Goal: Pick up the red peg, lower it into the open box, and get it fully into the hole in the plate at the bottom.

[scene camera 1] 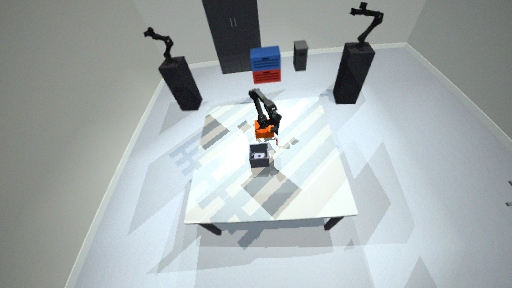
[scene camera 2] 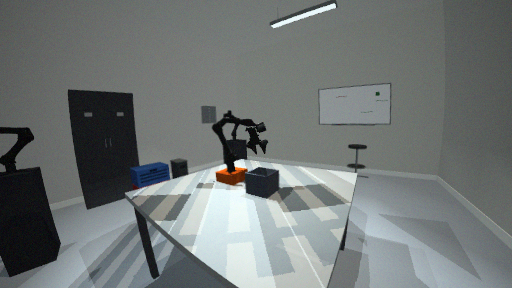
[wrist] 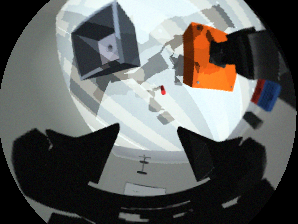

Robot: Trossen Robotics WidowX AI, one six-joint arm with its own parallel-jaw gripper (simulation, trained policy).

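Note:
A dark box (scene camera 2: pixel 263 182) is visible in the robot's scene, and so is the gripper (wrist: pixel 149 128).

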